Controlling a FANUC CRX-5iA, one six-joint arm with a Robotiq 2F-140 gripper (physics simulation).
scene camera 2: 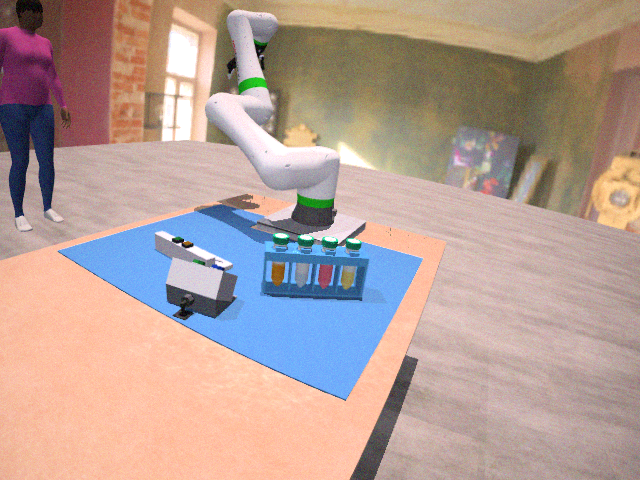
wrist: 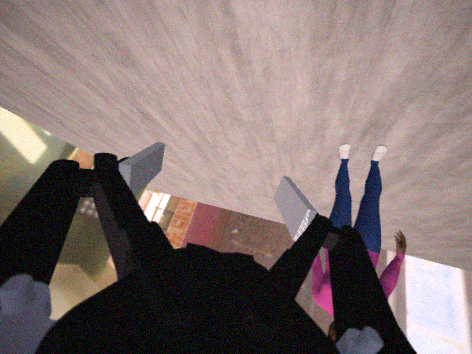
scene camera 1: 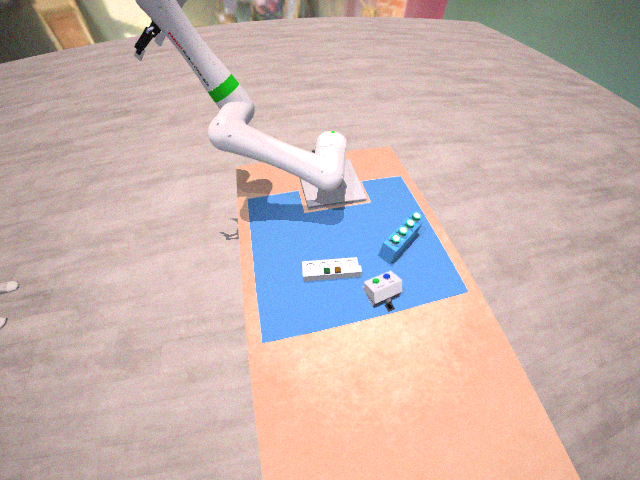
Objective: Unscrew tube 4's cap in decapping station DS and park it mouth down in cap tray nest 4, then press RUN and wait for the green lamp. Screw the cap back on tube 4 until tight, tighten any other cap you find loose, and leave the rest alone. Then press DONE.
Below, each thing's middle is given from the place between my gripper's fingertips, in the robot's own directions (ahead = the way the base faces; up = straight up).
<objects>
Now: hand 1120 mm short of the button box (scene camera 2: 209,290), 650 mm to the right of it and 510 mm above it.
</objects>
